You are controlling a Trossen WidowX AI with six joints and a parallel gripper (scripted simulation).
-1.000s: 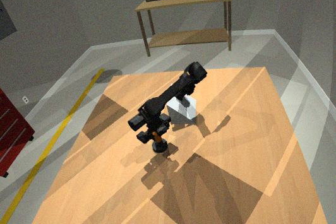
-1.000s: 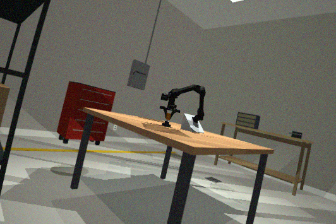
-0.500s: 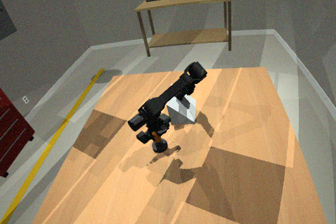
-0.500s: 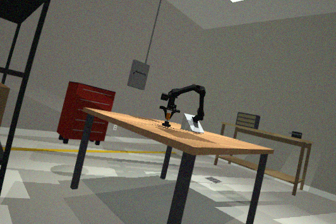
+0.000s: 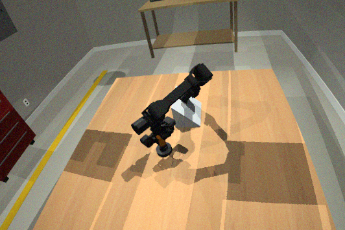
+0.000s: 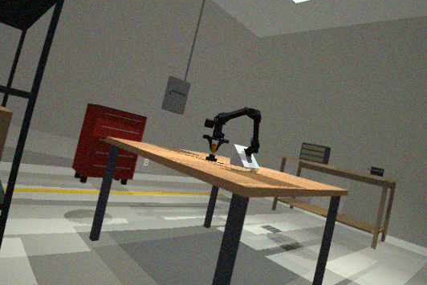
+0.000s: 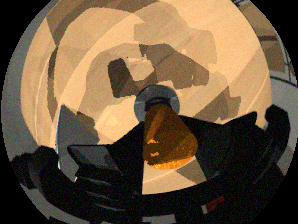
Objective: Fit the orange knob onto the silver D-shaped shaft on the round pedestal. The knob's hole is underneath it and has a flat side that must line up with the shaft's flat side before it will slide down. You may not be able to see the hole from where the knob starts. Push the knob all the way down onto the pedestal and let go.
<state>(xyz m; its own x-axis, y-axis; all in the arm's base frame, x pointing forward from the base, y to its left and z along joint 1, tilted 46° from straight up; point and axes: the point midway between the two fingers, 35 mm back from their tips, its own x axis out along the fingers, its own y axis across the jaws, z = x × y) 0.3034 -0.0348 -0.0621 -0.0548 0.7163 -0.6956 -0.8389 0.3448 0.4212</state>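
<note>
My gripper tip is 30 mm below the orange knob. Round my gripper tip: dark round pedestal 40 mm below.
</note>
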